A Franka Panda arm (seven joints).
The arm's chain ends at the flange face. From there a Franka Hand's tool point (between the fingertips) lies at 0.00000 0.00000 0.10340 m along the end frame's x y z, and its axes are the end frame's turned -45 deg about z.
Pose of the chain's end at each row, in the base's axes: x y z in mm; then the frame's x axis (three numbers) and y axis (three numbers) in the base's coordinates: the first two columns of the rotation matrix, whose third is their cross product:
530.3 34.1 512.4 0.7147 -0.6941 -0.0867 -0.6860 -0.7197 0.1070
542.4 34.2 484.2 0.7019 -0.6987 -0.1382 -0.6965 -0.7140 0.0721
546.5 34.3 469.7 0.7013 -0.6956 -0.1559 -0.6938 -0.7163 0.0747
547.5 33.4 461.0 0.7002 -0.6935 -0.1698 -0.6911 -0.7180 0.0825
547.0 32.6 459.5 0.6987 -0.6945 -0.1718 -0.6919 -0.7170 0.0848
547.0 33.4 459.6 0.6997 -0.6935 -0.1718 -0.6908 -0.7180 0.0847
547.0 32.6 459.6 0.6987 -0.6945 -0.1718 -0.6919 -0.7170 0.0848
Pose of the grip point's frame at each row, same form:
516.2 32.3 410.0 0.9904 0.0181 -0.1370 0.0203 -0.9997 0.0144
527.0 38.9 382.1 0.9888 0.0108 -0.1487 0.0038 -0.9989 -0.0467
529.6 40.1 367.9 0.9865 0.0146 -0.1631 0.0053 -0.9984 -0.0574
529.0 39.6 359.5 0.9838 0.0173 -0.1784 0.0064 -0.9981 -0.0617
528.2 38.8 358.0 0.9833 0.0159 -0.1814 0.0048 -0.9981 -0.0615
528.2 39.5 358.1 0.9832 0.0173 -0.1814 0.0063 -0.9981 -0.0616
528.2 38.8 358.1 0.9833 0.0159 -0.1814 0.0048 -0.9981 -0.0615

